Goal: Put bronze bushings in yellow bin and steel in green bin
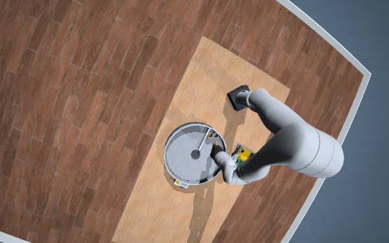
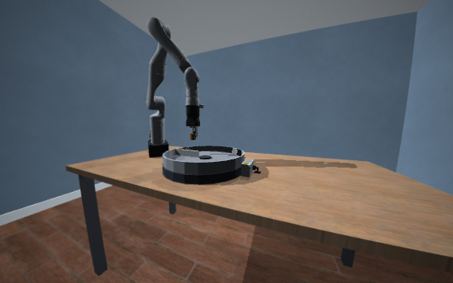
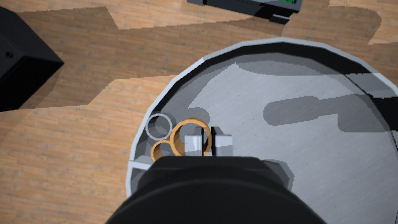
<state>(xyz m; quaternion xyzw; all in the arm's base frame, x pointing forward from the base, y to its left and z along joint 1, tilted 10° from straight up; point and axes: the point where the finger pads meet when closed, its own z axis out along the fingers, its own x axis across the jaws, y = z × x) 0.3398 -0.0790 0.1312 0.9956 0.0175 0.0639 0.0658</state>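
Right now my hand is 6 cm short of the bin, 28 cm to the right of it and 15 cm above it. Also, from my hand: turntable: 10 cm ahead, 8 cm to the right, 12 cm below.
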